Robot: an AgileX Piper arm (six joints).
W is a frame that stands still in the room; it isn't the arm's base.
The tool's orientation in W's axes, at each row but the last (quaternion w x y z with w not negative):
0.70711 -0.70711 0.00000 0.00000
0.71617 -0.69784 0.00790 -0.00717
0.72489 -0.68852 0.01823 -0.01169
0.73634 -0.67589 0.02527 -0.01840
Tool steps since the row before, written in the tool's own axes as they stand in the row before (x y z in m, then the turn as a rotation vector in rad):
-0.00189 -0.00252 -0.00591 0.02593 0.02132 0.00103
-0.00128 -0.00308 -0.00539 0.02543 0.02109 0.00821
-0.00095 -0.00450 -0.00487 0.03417 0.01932 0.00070
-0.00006 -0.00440 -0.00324 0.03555 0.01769 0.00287
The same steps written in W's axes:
-0.00189 -0.00591 0.00252 0.02593 0.00103 -0.02132
-0.00139 -0.00544 0.00294 0.02558 0.00821 -0.02090
-0.00112 -0.00505 0.00425 0.03401 0.00026 -0.01961
-0.00023 -0.00360 0.00411 0.03553 0.00219 -0.01782

